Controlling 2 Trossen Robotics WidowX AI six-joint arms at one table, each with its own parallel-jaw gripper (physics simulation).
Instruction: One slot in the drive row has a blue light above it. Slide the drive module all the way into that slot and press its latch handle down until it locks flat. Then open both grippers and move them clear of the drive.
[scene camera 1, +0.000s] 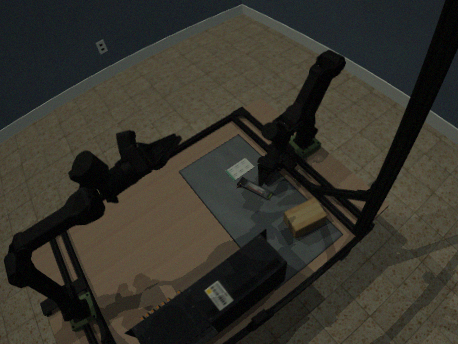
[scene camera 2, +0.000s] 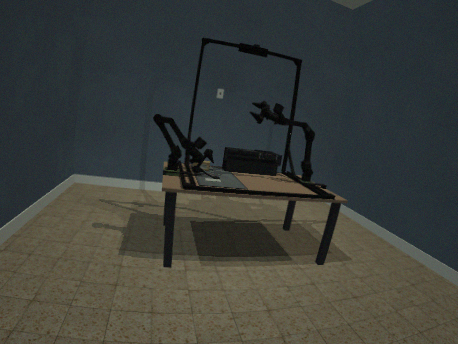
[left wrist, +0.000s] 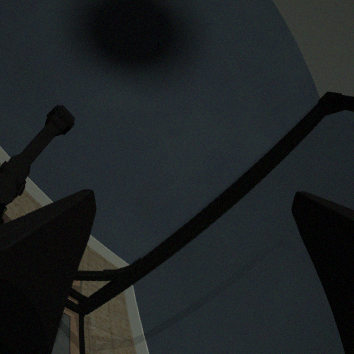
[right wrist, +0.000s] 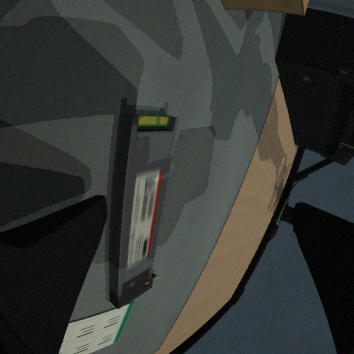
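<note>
Open and holding nothing, the left gripper (scene camera 1: 178, 136), (left wrist: 198, 201) is part of the scene. So is the right gripper (scene camera 1: 262, 185), (right wrist: 204, 209). A grey mat (scene camera 1: 243, 214), (right wrist: 74, 74) can be seen as well.
</note>
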